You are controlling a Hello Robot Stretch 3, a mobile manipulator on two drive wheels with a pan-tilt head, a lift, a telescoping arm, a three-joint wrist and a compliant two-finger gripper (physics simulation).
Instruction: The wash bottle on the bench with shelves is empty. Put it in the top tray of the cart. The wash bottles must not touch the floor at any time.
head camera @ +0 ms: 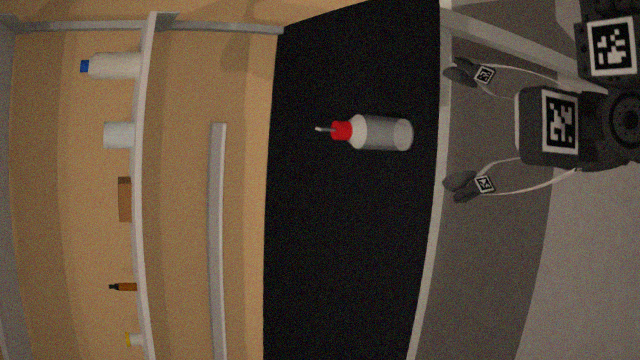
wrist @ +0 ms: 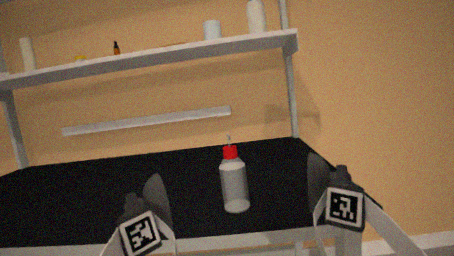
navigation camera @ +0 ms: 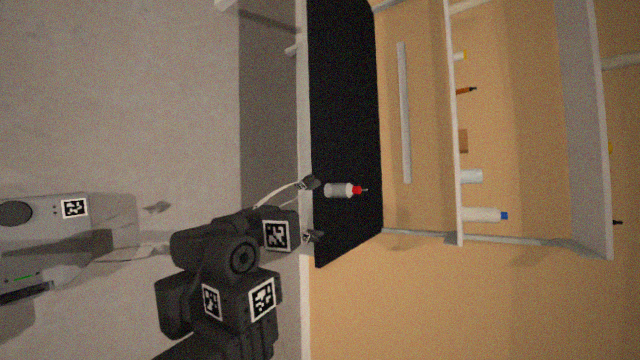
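The wash bottle, translucent with a red cap and thin spout, stands upright on the black top of the bench. My gripper is open and empty. Its fingers are apart at the bench's front edge, short of the bottle and not touching it. In the wrist view the bottle appears between the two fingers, beyond them. The cart does not show in these views.
A shelf board above the bench holds a blue-capped white bottle, a pale cup, a brown box and small bottles. A grey rail runs below it.
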